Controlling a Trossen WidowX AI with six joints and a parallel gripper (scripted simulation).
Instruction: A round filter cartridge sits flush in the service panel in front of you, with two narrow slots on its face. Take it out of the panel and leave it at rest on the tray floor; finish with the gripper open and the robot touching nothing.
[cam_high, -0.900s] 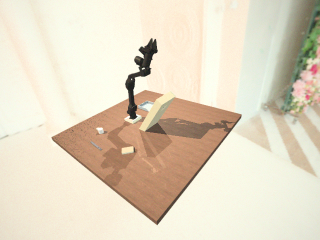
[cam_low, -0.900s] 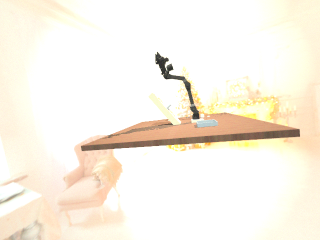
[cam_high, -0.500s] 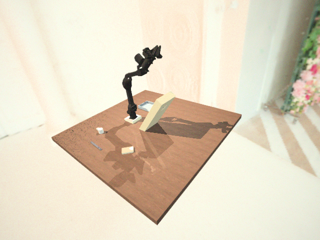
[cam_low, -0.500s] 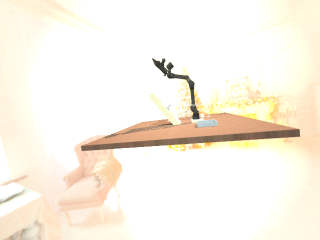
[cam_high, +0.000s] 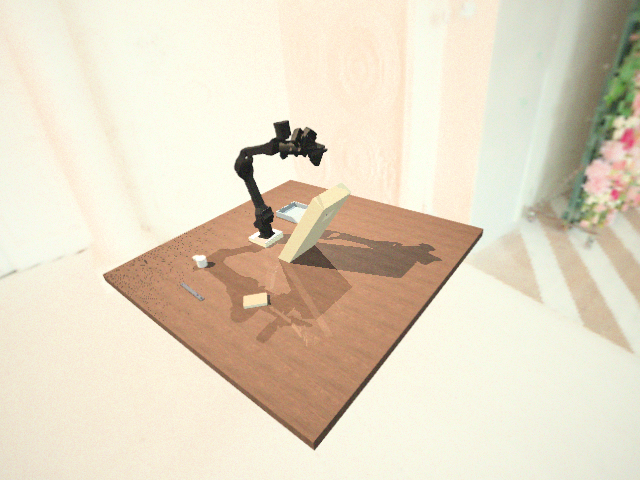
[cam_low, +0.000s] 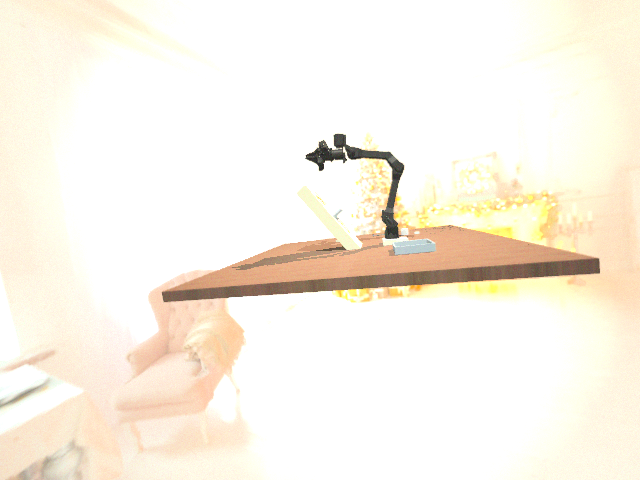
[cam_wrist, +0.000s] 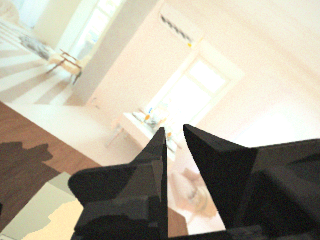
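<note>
Now: the round white filter cartridge 40 mm behind my gripper tip, 20 mm to the right of it and 250 mm below it. The rest, counted from my gripper tip: light blue tray: 440 mm behind, 310 mm to the left, 510 mm below; then flat white block: 140 mm behind, 370 mm to the right, 510 mm below.
</note>
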